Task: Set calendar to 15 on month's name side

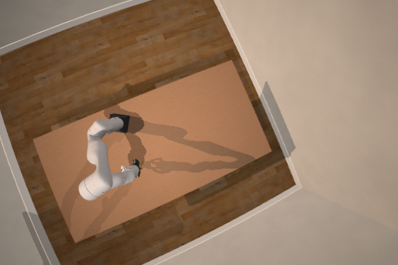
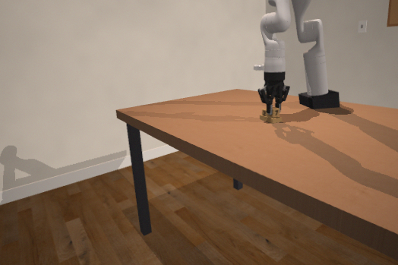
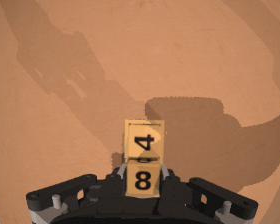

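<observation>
My gripper is now 1 cm past the wooden calendar tray, 2 cm to the left of it and 4 cm above it.
</observation>
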